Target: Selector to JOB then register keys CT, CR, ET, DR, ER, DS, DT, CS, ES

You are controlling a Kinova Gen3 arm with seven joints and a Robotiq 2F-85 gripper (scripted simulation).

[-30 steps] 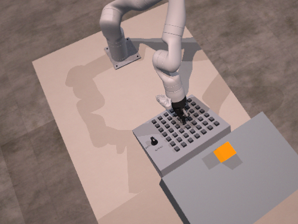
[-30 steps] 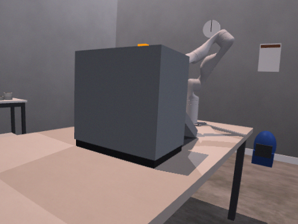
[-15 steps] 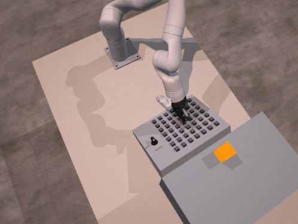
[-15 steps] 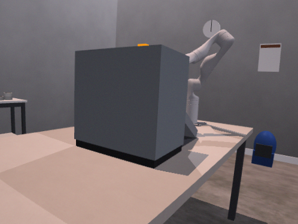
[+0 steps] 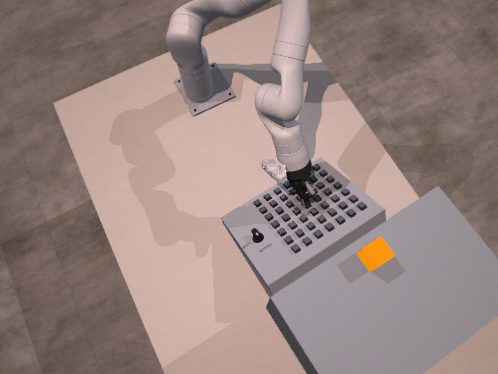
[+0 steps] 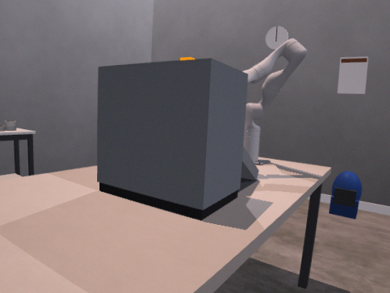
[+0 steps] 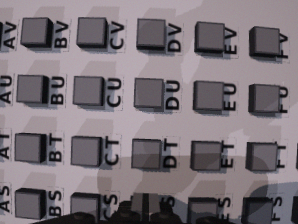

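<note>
Now: the black selector knob 16 cm to the right of my hand, 3 cm ahead of it and 1 cm below it. Also, from my hand: sloped keypad panel (6 cm below, 4 cm to the right, 4 cm ahead).
</note>
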